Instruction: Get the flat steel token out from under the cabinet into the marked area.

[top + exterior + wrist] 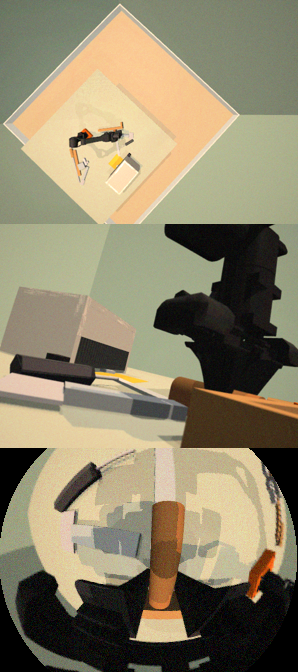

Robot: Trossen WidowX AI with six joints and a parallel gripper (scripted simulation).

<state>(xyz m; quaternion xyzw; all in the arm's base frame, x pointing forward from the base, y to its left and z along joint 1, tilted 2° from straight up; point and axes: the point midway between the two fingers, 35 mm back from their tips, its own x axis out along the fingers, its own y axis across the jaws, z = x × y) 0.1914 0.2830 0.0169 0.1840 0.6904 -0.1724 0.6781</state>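
My gripper tip is now 18 cm short of the dark screwdriver and 2 cm to the right of it. Also, from my gripper tip: token: 32 cm ahead, 22 cm to the right, 1 cm below; orange stick: 56 cm to the right.
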